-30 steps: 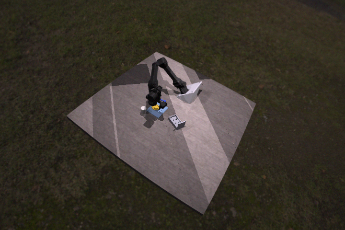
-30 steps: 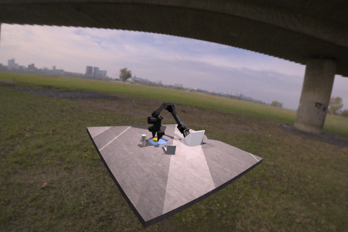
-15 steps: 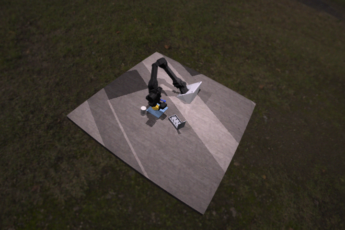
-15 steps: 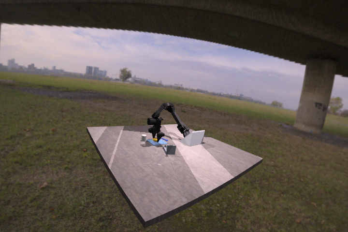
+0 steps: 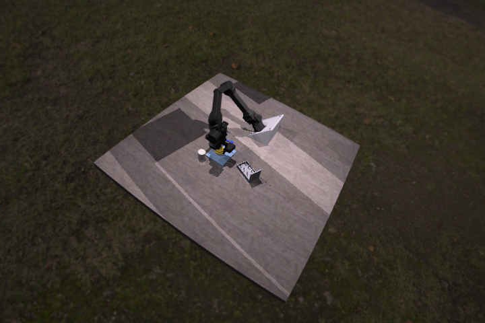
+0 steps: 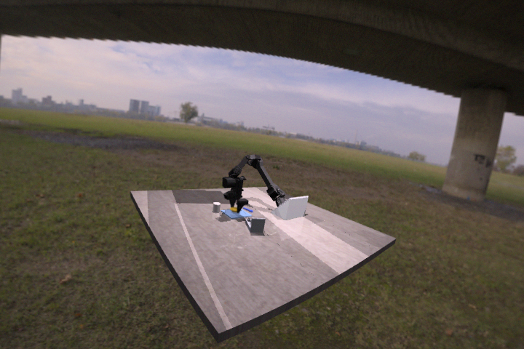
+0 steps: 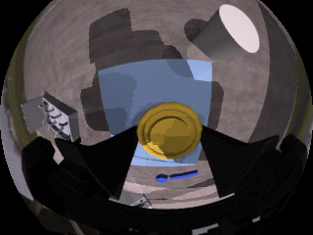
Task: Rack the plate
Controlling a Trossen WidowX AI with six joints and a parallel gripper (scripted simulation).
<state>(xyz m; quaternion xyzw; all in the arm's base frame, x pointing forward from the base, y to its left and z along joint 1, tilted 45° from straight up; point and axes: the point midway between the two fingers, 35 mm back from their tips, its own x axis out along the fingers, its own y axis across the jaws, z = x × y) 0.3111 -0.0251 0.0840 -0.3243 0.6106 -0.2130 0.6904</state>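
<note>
The light blue mat lies 20 mm to the left of my gripper tip and 10 mm below it. Also, from my gripper tip: white cup 110 mm ahead, 50 mm to the right, 10 mm above; blue utensil 120 mm behind, 20 mm to the right, 10 mm below; yellow plate 10 mm above.
</note>
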